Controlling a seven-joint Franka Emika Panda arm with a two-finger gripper.
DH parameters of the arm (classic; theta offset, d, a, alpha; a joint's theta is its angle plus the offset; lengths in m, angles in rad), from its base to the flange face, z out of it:
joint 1: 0 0.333 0 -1.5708
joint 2: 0 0 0 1.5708
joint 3: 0 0.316 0.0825 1.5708
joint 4: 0 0 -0.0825 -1.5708
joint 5: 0 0.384 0 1.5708
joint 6: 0 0 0.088 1.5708
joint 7: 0 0.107 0 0
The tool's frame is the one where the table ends.
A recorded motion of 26 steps. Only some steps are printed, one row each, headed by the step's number.
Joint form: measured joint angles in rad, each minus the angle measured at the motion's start. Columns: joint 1, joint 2, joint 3, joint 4, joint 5, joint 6, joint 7.
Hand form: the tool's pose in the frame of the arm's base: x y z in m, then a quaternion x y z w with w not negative. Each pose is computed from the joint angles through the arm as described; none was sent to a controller.
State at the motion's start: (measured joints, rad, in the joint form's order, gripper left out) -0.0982 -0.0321 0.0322 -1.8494 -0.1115 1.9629 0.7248
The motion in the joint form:
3: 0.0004 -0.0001 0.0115 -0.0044 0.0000 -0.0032 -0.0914
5: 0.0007 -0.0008 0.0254 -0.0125 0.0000 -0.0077 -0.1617
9: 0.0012 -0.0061 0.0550 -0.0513 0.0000 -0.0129 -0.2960
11: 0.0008 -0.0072 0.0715 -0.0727 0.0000 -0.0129 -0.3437
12: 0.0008 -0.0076 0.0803 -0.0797 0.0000 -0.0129 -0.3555
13: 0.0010 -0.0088 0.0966 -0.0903 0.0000 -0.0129 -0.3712
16: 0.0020 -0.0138 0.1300 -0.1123 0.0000 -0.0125 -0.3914
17: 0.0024 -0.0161 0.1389 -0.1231 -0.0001 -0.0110 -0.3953
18: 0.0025 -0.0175 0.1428 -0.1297 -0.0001 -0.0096 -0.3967
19: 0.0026 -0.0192 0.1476 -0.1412 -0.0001 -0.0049 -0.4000
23: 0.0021 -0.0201 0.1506 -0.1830 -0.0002 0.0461 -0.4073
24: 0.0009 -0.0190 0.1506 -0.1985 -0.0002 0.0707 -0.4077
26: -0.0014 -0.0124 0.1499 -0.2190 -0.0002 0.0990 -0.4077
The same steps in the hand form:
3: 0.5655 -0.0377 0.5426 0.94368 -0.31915 0.08130 0.03169
5: 0.5646 -0.0295 0.5386 0.95670 -0.27904 0.07469 0.03571
9: 0.5589 -0.0123 0.5219 0.97752 -0.19903 0.05390 0.04402
11: 0.5560 -0.0032 0.5121 0.98383 -0.16731 0.04325 0.04700
12: 0.5549 0.0017 0.5089 0.98563 -0.15702 0.03995 0.04783
13: 0.5531 0.0109 0.5044 0.98817 -0.14091 0.03537 0.04902
16: 0.5483 0.0299 0.4964 0.99183 -0.11348 0.02763 0.05133
17: 0.5461 0.0350 0.4926 0.99262 -0.10668 0.02435 0.05231
18: 0.5448 0.0371 0.4903 0.99293 -0.10384 0.02256 0.05281
19: 0.5430 0.0398 0.4861 0.99341 -0.09942 0.02009 0.05344
23: 0.5408 0.0415 0.4712 0.99409 -0.09216 0.02471 0.05170
24: 0.5406 0.0411 0.4655 0.99413 -0.09149 0.02847 0.05035
26: 0.5405 0.0397 0.4548 0.99417 -0.09159 0.02879 0.04898

